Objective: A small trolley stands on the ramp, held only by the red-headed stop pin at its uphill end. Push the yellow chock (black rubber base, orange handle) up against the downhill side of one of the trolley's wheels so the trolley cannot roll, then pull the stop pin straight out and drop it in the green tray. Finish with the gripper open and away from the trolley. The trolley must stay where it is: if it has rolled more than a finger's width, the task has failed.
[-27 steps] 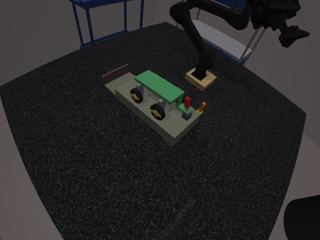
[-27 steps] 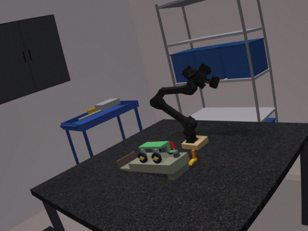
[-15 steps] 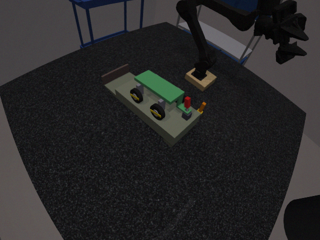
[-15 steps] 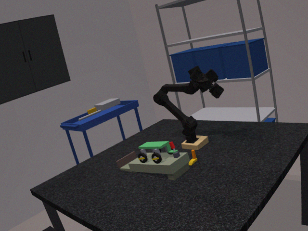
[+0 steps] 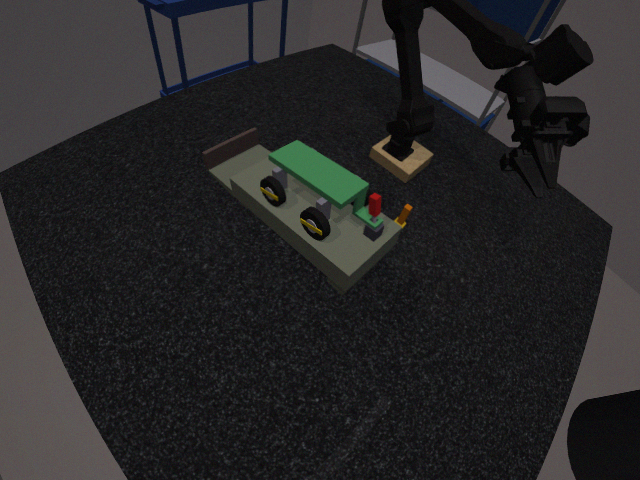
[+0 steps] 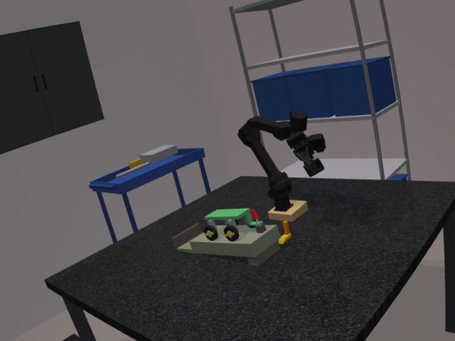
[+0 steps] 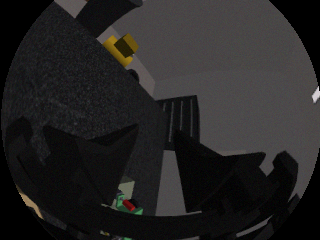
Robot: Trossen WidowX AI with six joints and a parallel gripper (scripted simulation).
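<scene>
My gripper tip is now 26 cm above the yellow chock and 17 cm to the left of it. Round my gripper tip: red-headed stop pin: 19 cm to the right, 15 cm below, 11 cm ahead; then green tray: 40 cm to the right, 29 cm below; then trolley: 30 cm to the right, 16 cm below, 13 cm ahead.
</scene>
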